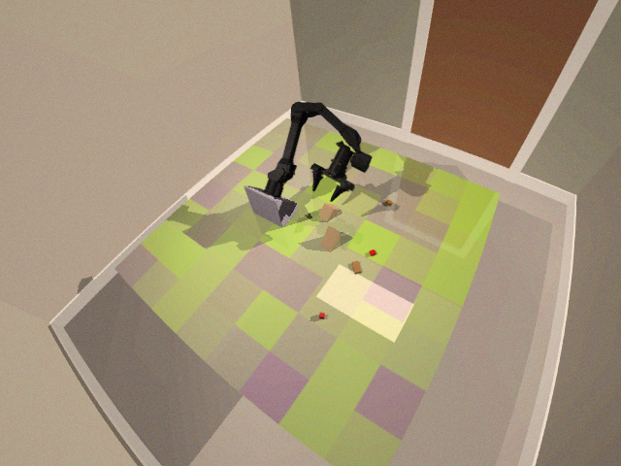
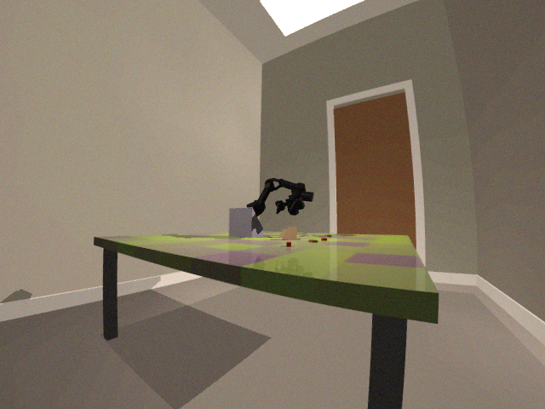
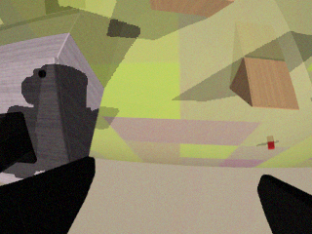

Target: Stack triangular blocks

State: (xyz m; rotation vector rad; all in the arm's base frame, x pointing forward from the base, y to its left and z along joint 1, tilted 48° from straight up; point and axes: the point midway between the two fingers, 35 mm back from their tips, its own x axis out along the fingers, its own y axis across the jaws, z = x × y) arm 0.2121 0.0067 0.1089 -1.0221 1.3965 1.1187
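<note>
My gripper tip is 120 mm above the tan triangular block, 40 mm to the right of it and 10 mm short of it. The rest, counted from my gripper tip: brown triangular block (120 mm below, 90 mm ahead, 80 mm to the right); orange piece (220 mm ahead, 210 mm to the left, 130 mm below); brown block (230 mm ahead, 150 mm to the right, 130 mm below).
</note>
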